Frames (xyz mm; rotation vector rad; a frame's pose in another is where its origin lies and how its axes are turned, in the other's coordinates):
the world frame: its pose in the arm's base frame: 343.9 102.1 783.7 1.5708 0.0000 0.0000
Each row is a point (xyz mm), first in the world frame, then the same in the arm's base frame.
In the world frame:
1: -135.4 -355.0 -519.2
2: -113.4 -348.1 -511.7
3: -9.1 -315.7 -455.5
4: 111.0 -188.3 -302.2
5: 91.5 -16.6 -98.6
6: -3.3 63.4 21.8
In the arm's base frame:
1: 208.5 621.3 428.7
2: 230.5 613.8 435.6
3: 334.8 557.6 468.0
4: 454.9 404.3 595.4
5: 435.4 200.7 767.1
6: 340.6 80.3 847.1

